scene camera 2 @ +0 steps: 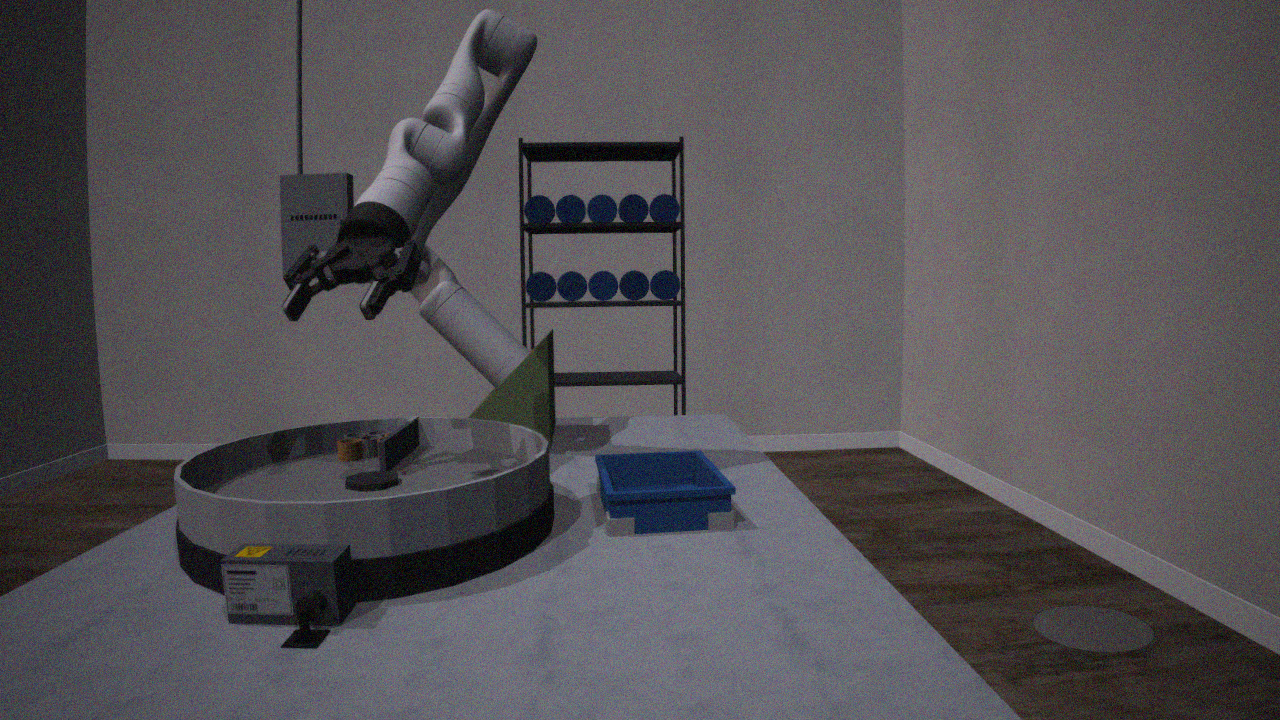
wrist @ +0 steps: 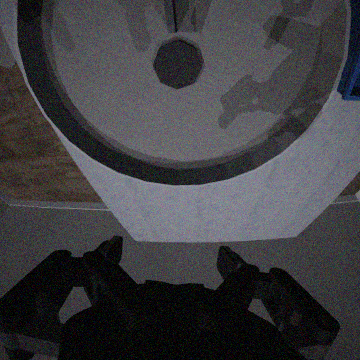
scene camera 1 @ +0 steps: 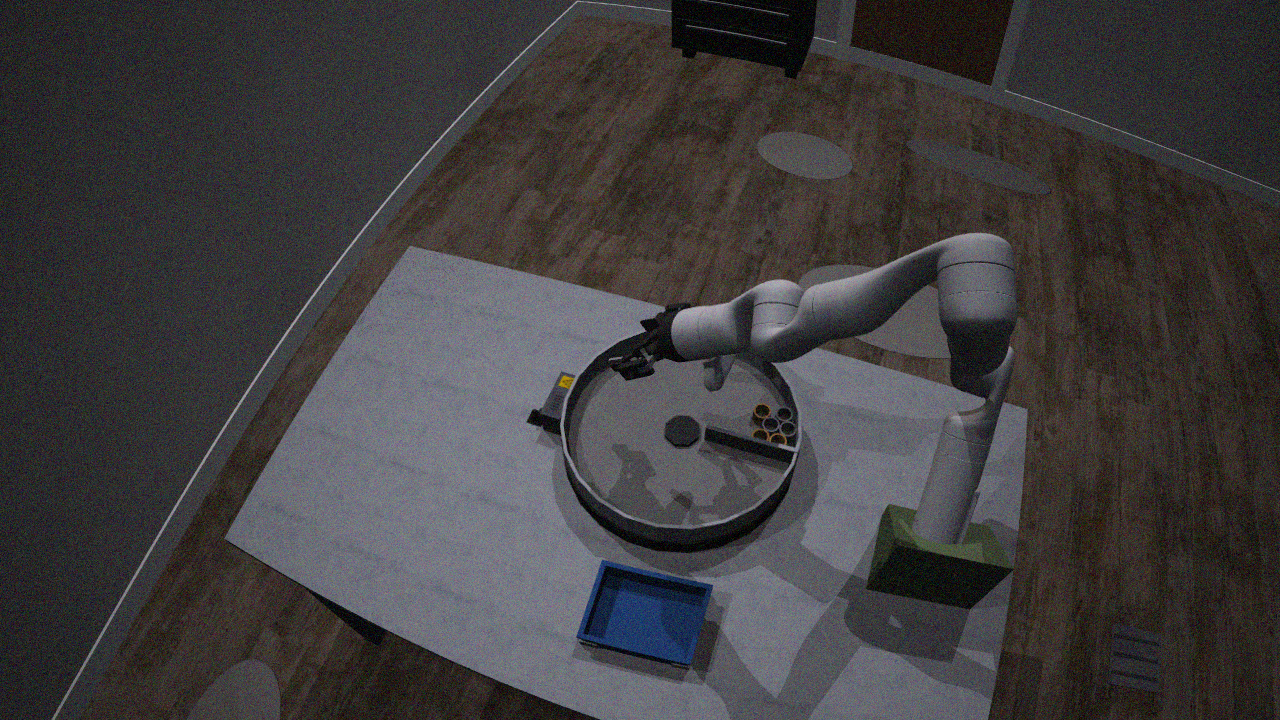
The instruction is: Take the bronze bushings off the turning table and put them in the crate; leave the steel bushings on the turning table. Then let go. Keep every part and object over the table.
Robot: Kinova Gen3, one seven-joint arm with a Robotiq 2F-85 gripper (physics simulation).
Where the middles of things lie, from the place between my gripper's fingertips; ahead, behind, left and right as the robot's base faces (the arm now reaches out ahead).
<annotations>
Right now the blue crate [scene camera 1: 645, 614] is 360 mm to the left of my hand, 230 mm below it and 120 mm behind it.
</annotations>
